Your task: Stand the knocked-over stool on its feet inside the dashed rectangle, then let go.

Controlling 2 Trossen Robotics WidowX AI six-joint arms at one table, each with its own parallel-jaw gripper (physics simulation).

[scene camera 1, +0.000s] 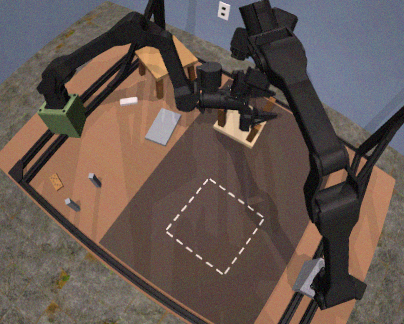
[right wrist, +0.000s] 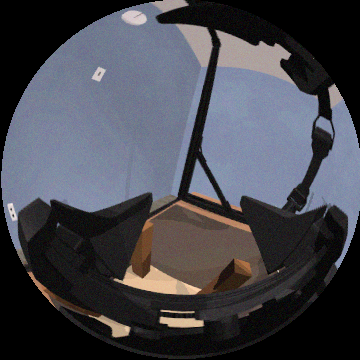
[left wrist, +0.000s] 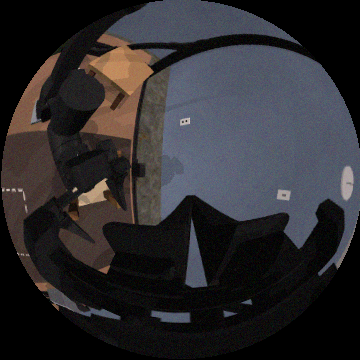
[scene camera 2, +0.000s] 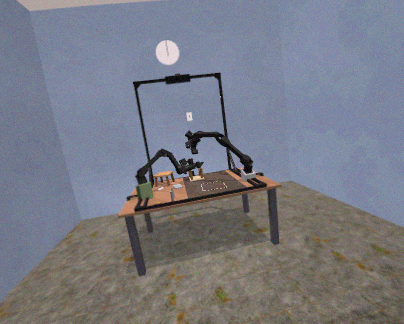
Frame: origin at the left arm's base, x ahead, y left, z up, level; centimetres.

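Seen in the pictures: left gripper, fingertip midpoint: point(left wrist: 190, 199) point(scene camera 2: 191, 149); right gripper, fingertip midpoint: point(scene camera 1: 276, 104) point(right wrist: 198, 198) point(scene camera 2: 201, 162); left arm's base, link origin: point(scene camera 1: 325, 282) point(scene camera 2: 247, 170); right arm's base, link origin: point(scene camera 1: 57, 102) point(scene camera 2: 143, 184).
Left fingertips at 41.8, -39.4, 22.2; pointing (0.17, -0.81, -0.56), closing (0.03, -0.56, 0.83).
Observation:
Offsets run from my left fingertips to a thing's top centre, as dx, dy, dz. "spot": to the spot under its first point.
The knocked-over stool, with a pale seat point(scene camera 1: 232, 132) point(scene camera 2: 198, 178) point(left wrist: 95, 194) point(right wrist: 150, 283), lies upside down at the back of the dark mat, brown legs up. The white dashed rectangle @[spot: -20.1, +30.0, -29.6] point(scene camera 1: 263, 219) is nearer the front. My right gripper point(scene camera 1: 273, 105) point(scene camera 2: 202, 164) point(left wrist: 109, 224) point(right wrist: 198, 198) is open over the stool, among its legs. In the right wrist view, one leg @[-5.4, -0.4, -18.6] point(right wrist: 143, 252) is beside the left-hand finger and another leg @[-5.4, +10.2, -18.7] point(right wrist: 231, 276) is lower right. Neither is gripped. My left gripper point(left wrist: 190, 199) is shut and empty, raised above the stool area.
An orange-topped stool @[+31.7, +1.3, -18.9] point(scene camera 1: 167, 56) point(left wrist: 122, 70) stands upright at back left. A grey plate @[+20.4, +19.6, -29.1] point(scene camera 1: 163, 127), white bar @[+36.2, +17.5, -28.9] point(scene camera 1: 128, 101), orange tile @[+38.3, +53.3, -29.2] point(scene camera 1: 56, 182) and small grey blocks @[+25.8, +46.3, -22.2] point(scene camera 1: 94, 180) @[+26.9, +55.7, -22.2] point(scene camera 1: 72, 204) lie on the left. A green box point(scene camera 1: 62, 118) is by the right arm's base.

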